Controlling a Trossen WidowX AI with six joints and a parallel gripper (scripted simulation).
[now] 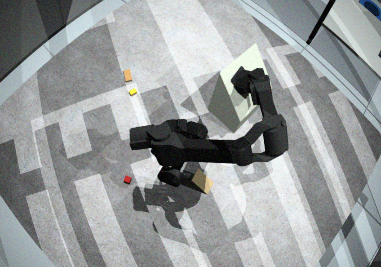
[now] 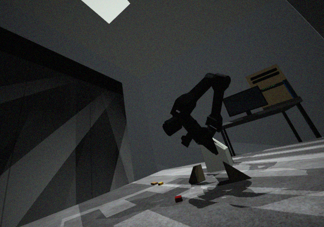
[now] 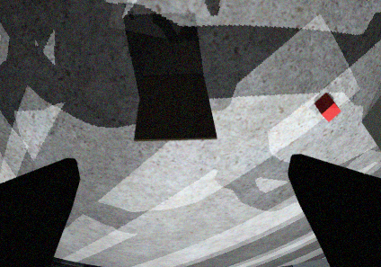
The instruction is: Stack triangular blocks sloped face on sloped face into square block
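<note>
Now: gripper tip 14 cm past the red cube, 9 cm above it and 2 cm to the right of it. Also, from my gripper tip: yellow block (32 cm to the right, 13 cm behind, 9 cm below).
</note>
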